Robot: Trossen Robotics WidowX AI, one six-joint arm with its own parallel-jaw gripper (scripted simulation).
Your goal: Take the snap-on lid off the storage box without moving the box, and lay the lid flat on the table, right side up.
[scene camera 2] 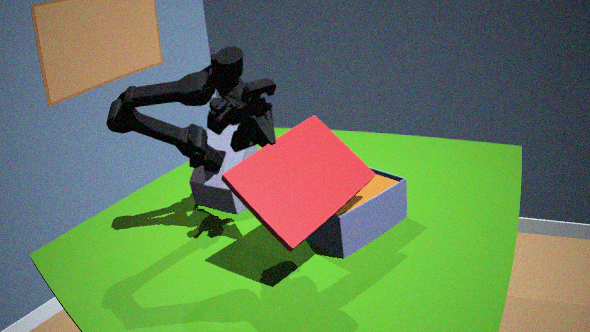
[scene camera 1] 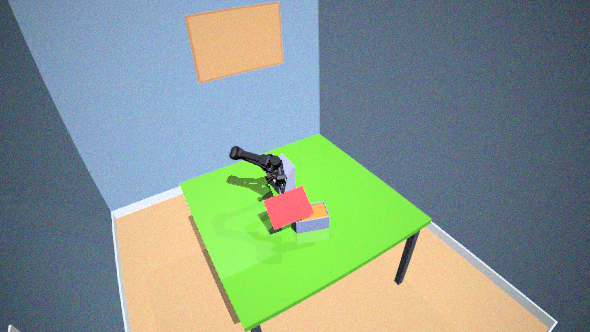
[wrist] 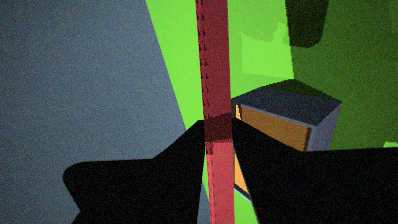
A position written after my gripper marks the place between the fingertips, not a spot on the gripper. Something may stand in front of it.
My gripper (scene camera 2: 272, 147) holds a red lid (scene camera 2: 293, 186). Further things: a grey-blue storage box (scene camera 2: 382, 203).
The red lid shows as well in scene camera 1 (scene camera 1: 293, 205). The grey-blue storage box shows as well in the wrist view (wrist: 307, 123). My gripper is seen too in the wrist view (wrist: 217, 125).
